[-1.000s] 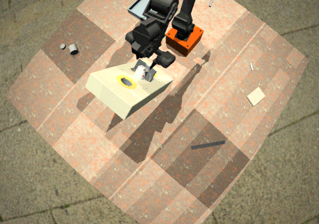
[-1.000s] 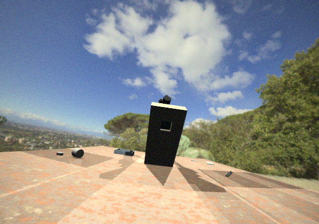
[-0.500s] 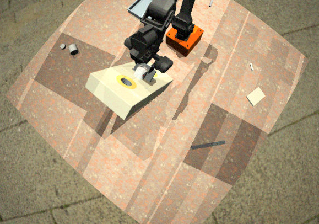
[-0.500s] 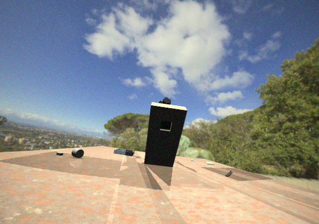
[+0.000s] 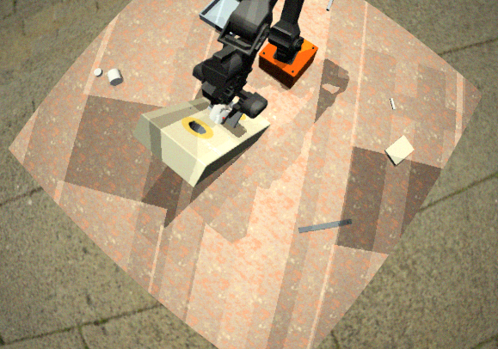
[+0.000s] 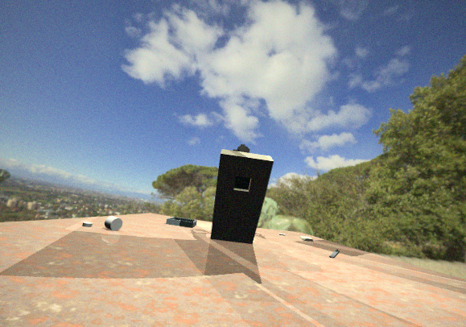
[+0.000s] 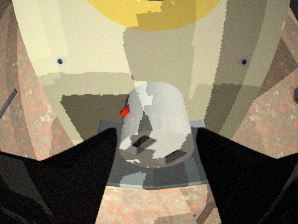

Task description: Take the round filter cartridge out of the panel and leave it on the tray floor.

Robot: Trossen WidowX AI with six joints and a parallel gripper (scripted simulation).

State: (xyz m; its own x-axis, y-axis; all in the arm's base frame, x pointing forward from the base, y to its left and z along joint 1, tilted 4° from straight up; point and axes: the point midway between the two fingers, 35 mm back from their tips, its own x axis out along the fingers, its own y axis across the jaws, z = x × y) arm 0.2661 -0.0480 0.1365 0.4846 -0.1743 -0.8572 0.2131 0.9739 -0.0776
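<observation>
Right now my gripper tip is 50 mm short of the cream service panel, 10 mm to the left of it and 20 mm above it. From my gripper tip the other things lie so: white stick (340 mm behind, 450 mm to the left, 190 mm below); then round filter cartridge (right at my gripper tip); then blue-grey tray (390 mm behind, 200 mm to the right, 180 mm below).
</observation>
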